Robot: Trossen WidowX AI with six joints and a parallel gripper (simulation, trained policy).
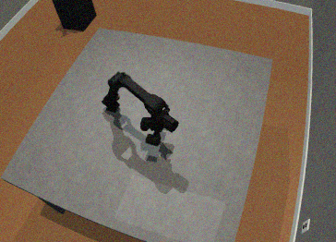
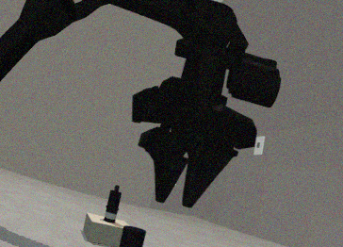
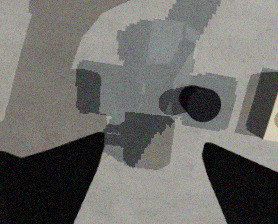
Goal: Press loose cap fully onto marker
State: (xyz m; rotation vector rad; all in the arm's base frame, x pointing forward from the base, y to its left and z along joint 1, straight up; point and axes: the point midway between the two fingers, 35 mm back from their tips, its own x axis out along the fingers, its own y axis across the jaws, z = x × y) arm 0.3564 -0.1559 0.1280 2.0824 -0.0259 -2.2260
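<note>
My gripper tip is 2 cm past the black cap, 4 cm to the right of it and 7 cm above it. The rest, counted from my gripper tip: holder block (3 cm behind, 15 cm to the left, 8 cm below).
</note>
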